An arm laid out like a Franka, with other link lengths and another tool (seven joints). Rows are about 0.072 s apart.
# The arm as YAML. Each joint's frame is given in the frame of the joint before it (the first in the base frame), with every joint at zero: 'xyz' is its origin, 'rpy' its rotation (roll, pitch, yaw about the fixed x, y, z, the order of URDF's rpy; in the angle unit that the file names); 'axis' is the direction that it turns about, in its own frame. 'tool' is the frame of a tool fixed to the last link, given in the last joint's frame.
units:
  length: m
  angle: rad
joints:
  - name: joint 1
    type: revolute
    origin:
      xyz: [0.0, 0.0, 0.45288]
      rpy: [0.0, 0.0, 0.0]
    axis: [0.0, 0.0, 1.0]
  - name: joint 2
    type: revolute
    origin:
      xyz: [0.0, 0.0, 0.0]
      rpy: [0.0, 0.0, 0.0]
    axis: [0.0, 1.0, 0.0]
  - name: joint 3
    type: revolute
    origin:
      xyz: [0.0, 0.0, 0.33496]
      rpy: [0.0, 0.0, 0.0]
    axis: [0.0, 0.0, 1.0]
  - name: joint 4
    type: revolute
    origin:
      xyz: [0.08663, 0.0, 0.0]
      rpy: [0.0, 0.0, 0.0]
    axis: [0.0, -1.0, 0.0]
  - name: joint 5
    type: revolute
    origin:
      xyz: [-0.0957, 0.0, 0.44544]
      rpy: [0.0, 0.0, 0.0]
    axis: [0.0, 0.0, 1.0]
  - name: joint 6
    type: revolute
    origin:
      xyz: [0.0, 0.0, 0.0]
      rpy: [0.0, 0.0, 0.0]
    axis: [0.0, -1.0, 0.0]
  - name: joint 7
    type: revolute
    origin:
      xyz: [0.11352, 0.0, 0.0]
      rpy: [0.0, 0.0, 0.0]
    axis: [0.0, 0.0, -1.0]
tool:
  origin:
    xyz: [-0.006, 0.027, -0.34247]
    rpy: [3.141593, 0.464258, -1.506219]
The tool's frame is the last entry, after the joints.
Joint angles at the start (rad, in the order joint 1, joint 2, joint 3, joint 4, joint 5, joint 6, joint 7):
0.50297, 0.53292, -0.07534, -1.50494, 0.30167, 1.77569, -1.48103
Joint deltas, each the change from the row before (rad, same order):
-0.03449, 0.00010, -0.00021, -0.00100, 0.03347, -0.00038, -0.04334
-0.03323, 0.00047, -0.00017, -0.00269, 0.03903, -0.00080, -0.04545
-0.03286, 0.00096, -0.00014, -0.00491, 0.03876, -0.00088, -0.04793
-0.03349, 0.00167, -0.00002, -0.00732, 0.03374, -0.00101, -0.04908
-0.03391, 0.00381, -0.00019, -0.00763, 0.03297, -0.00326, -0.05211
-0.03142, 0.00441, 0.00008, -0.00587, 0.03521, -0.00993, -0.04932
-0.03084, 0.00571, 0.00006, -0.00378, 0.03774, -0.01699, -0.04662
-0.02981, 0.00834, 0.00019, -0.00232, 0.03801, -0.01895, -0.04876
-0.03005, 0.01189, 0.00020, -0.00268, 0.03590, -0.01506, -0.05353
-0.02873, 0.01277, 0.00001, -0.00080, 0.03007, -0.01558, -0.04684
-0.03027, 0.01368, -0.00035, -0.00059, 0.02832, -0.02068, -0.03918
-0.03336, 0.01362, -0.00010, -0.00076, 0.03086, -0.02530, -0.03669
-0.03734, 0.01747, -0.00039, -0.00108, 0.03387, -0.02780, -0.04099
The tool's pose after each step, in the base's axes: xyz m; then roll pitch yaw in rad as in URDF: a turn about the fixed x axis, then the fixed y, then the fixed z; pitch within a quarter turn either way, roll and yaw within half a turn. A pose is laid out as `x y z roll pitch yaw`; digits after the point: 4 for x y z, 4 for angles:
0.5958 0.3543 0.2402 -2.7895 0.7078 0.5022
0.6038 0.3442 0.2415 -2.7323 0.6914 0.5300
0.6108 0.3337 0.2417 -2.6771 0.6726 0.5580
0.6172 0.3207 0.2402 -2.6290 0.6536 0.5826
0.6225 0.3068 0.2372 -2.5820 0.6340 0.6082
0.6253 0.2954 0.2353 -2.5315 0.6150 0.6358
0.6262 0.2856 0.2345 -2.4765 0.5965 0.6641
0.6266 0.2767 0.2331 -2.4214 0.5742 0.6941
0.6277 0.2670 0.2291 -2.3722 0.5465 0.7215
0.6288 0.2567 0.2250 -2.3304 0.5213 0.7419
0.6285 0.2452 0.2211 -2.2866 0.5017 0.7570
0.6276 0.2331 0.2186 -2.2380 0.4808 0.7686
0.6264 0.2195 0.2147 -2.1850 0.4555 0.7783

